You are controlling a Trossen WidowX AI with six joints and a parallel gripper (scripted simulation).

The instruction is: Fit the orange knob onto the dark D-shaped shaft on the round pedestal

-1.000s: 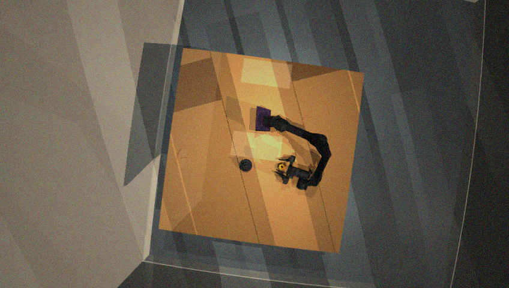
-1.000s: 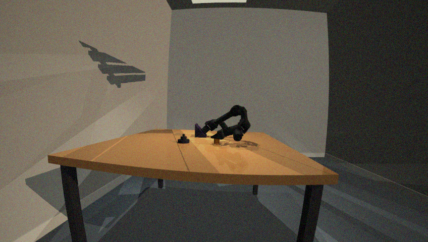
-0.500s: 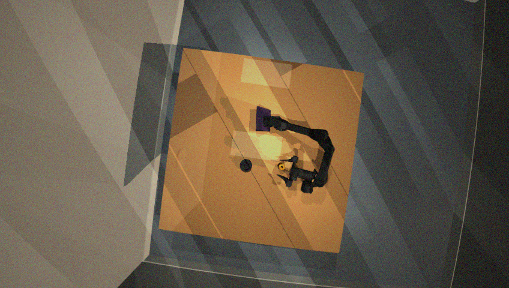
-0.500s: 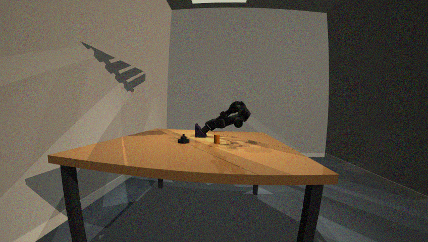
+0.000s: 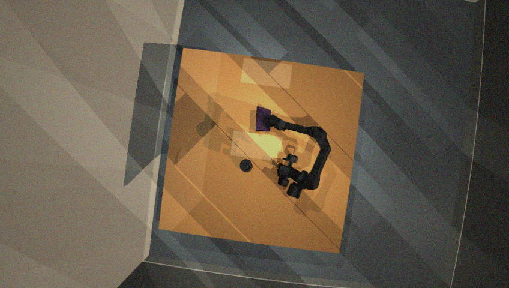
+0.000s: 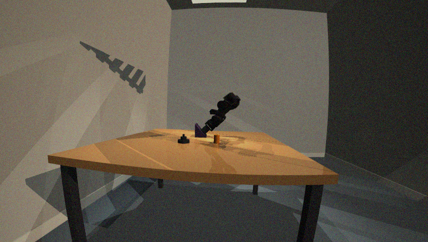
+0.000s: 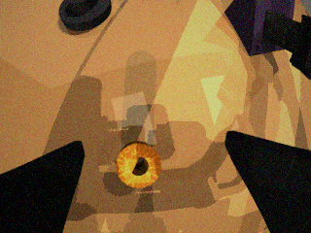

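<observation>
Now: gripper tip 2 cm short of the orange knob, 2 cm to the right of it and 8 cm above it. The rest, counted from my gripper tip: dark round pedestal (2 cm ahead, 22 cm to the right, 8 cm below).
</observation>
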